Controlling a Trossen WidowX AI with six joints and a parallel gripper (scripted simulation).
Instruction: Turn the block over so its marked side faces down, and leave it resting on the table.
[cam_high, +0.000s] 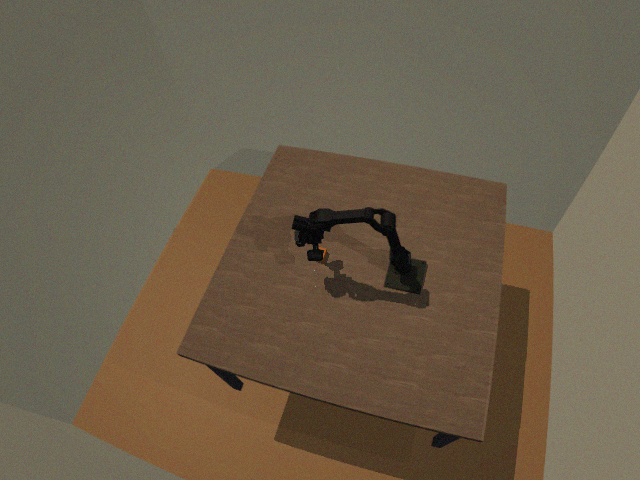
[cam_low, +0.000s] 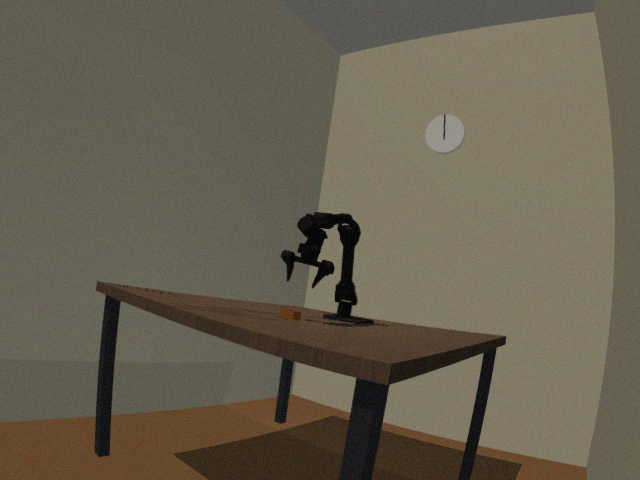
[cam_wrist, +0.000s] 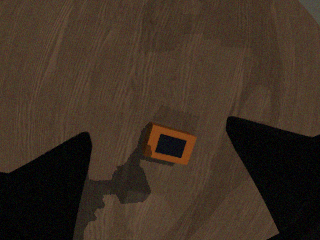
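Right now my gripper tip is 100 mm above the orange block, 40 mm to the left of it and 30 mm past it.
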